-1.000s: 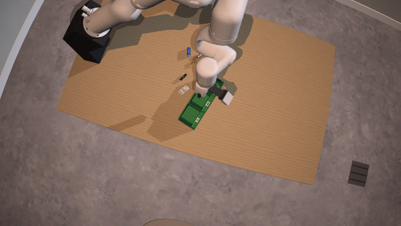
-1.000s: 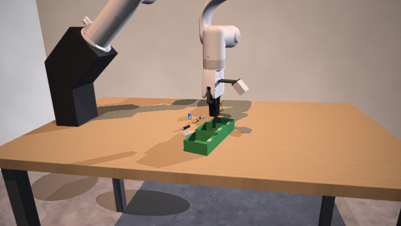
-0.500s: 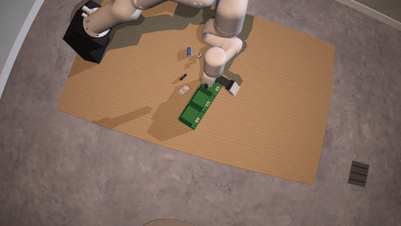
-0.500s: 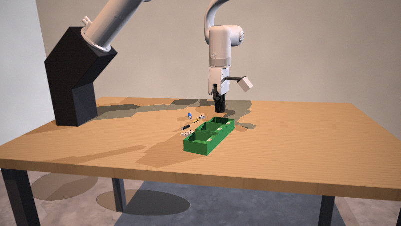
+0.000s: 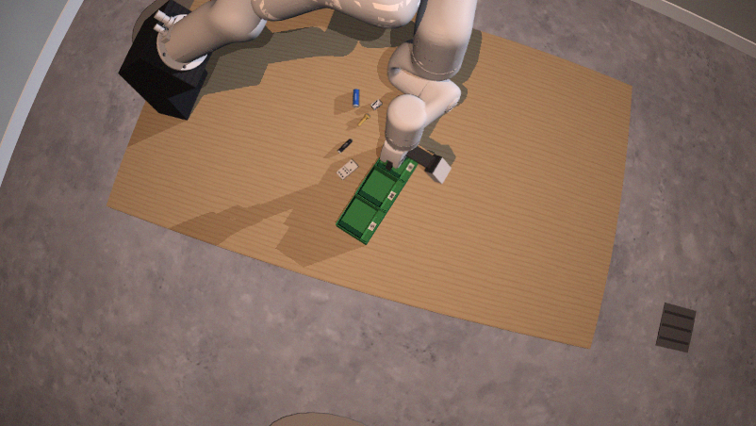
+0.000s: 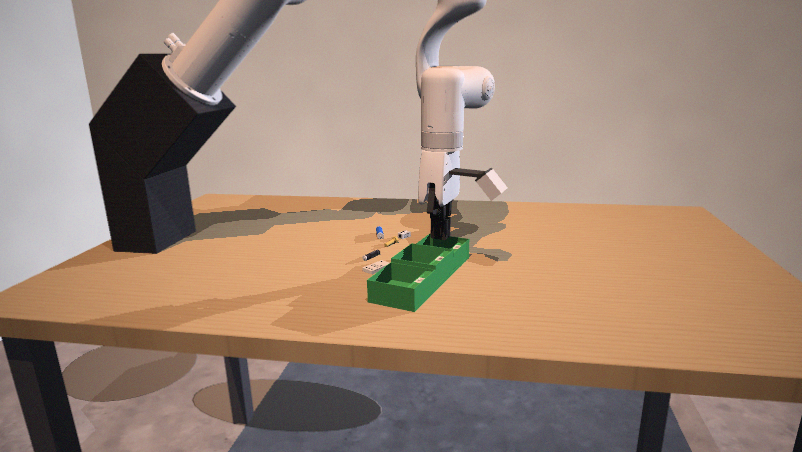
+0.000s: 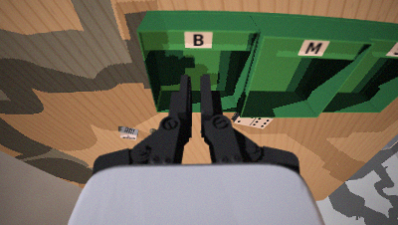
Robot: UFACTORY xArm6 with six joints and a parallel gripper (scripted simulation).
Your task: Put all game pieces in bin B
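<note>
The white domino lies 110 mm behind my hand, 60 mm to the right of it and 60 mm below it. Round my hand: black cylinder (140 mm behind, 60 mm below); then green three-compartment bin (20 mm behind, 80 mm to the right, 50 mm below); then brass bolt (120 mm behind, 80 mm to the left, 60 mm below).
</note>
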